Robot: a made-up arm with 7 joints.
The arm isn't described. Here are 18 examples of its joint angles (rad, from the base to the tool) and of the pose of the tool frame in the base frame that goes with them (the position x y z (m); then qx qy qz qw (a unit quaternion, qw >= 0)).
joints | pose
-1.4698 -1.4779 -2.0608 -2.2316 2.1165 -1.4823 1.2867 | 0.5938 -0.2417 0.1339 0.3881 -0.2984 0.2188 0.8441
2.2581 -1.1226 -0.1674 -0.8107 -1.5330 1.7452 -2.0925 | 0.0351 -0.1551 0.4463 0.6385 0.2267 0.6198 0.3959
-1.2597 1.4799 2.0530 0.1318 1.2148 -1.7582 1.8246 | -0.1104 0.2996 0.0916 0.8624 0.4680 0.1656 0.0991
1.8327 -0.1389 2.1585 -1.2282 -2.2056 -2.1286 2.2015 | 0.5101 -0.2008 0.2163 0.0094 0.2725 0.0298 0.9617
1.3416 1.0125 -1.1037 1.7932 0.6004 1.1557 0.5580 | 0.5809 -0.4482 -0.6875 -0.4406 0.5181 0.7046 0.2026
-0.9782 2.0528 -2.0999 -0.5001 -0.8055 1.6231 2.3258 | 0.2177 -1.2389 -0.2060 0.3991 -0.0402 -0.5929 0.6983
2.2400 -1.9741 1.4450 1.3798 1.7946 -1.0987 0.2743 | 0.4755 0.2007 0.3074 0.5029 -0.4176 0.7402 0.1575
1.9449 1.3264 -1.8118 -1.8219 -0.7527 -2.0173 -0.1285 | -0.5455 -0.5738 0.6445 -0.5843 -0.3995 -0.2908 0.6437
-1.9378 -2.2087 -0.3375 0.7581 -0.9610 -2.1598 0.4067 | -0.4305 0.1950 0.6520 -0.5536 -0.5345 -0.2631 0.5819
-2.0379 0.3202 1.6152 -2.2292 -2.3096 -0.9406 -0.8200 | -0.3981 0.1257 0.5072 -0.0312 0.2793 -0.9285 0.2426
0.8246 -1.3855 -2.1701 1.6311 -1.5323 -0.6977 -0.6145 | -0.0462 0.5344 -0.4292 0.1220 0.3661 0.9150 0.1176
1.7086 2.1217 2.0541 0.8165 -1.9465 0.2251 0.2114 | 0.3423 -1.0026 0.0999 -0.0053 -0.5543 0.0920 0.8272
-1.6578 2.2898 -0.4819 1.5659 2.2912 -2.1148 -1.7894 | 0.3652 -0.5725 0.1451 -0.7192 -0.4595 -0.5198 0.0381
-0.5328 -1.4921 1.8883 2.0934 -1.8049 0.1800 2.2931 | -0.0697 0.4325 0.4375 0.8061 0.3472 0.3042 0.3702
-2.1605 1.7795 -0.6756 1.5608 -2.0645 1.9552 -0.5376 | 0.3690 -0.2320 -0.0784 0.1254 -0.3689 -0.8756 0.2856
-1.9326 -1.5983 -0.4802 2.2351 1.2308 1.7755 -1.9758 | 0.3279 0.2179 0.4511 -0.1949 0.9600 -0.1593 0.1225
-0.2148 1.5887 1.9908 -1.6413 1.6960 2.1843 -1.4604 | 0.2828 -0.3671 0.3782 -0.6864 0.4282 0.5538 0.1969
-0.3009 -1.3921 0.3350 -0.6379 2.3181 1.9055 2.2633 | 0.0803 0.1200 0.4025 -0.0886 -0.6779 0.3601 0.6348
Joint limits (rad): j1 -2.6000..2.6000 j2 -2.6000..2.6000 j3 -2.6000..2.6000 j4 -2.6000..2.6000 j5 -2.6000..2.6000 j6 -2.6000..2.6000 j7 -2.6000..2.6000
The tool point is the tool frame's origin. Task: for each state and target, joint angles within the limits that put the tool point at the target. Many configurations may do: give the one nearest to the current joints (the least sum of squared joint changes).
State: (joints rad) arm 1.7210 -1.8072 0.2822 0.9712 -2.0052 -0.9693 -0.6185
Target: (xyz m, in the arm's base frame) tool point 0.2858 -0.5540 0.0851
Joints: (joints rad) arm 1.8992 -1.6937 0.2433 0.8081 -1.7196 -0.9378 -0.5788
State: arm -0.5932 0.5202 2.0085 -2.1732 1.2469 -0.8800 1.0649
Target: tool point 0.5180 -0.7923 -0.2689
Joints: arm -0.4255 0.5897 1.8423 -2.1211 0.8597 -1.0239 1.0082
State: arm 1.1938 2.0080 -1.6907 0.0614 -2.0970 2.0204 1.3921
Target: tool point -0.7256 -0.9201 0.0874
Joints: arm 1.7507 1.7678 -1.6822 0.2533 -2.2594 1.7292 1.3951
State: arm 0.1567 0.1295 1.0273 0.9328 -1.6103 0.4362 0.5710
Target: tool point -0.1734 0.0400 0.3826
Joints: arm 0.2822 0.1827 0.4672 0.9083 -2.0727 0.2960 0.4404
